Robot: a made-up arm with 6 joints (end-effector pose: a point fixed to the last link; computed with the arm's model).
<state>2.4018 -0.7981 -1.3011 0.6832 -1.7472 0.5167</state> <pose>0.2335 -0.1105 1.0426 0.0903 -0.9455 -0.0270 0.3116</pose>
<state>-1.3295 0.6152 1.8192 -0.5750 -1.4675 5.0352</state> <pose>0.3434 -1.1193 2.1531 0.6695 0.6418 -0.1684 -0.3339</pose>
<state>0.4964 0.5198 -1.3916 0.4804 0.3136 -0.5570</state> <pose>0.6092 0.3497 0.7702 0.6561 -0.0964 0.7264 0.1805</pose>
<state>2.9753 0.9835 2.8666 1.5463 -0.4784 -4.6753</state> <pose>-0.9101 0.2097 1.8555 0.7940 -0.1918 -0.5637 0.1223</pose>
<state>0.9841 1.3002 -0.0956 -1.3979 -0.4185 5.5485</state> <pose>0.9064 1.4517 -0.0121 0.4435 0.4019 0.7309 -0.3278</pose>
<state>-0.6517 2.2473 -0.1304 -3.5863 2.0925 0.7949</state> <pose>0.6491 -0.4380 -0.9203 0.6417 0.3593 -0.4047 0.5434</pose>
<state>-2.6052 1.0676 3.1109 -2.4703 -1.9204 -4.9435</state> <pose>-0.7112 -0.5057 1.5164 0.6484 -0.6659 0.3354 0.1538</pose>
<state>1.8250 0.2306 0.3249 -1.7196 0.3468 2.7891</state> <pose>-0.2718 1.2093 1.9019 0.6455 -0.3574 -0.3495 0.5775</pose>
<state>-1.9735 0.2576 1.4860 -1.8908 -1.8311 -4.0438</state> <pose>-0.1188 -0.5643 2.3698 0.5760 -0.8144 0.0474 0.0527</pose>
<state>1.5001 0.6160 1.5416 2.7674 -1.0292 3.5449</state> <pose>0.1237 1.2055 2.2232 0.5387 0.5954 -0.5335 0.2660</pose>
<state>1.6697 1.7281 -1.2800 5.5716 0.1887 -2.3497</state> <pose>-0.0566 0.7213 -0.0732 0.7771 0.0643 0.1240 -0.6136</pose>
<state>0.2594 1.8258 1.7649 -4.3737 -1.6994 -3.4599</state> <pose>2.1010 0.4395 0.1539 0.5324 0.5332 -0.5954 -0.2788</pose>
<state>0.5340 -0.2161 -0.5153 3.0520 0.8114 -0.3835</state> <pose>0.5039 0.3072 1.5235 0.0601 -0.8194 -0.1316 0.5547</pose>
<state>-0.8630 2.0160 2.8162 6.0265 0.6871 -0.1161</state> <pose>1.1440 -1.3671 0.4819 0.6745 -0.1258 -0.6795 -0.2597</pose>
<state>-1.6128 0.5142 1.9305 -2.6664 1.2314 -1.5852</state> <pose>-0.0910 -0.9112 2.2893 0.2863 -0.4290 0.5866 -0.6244</pose>
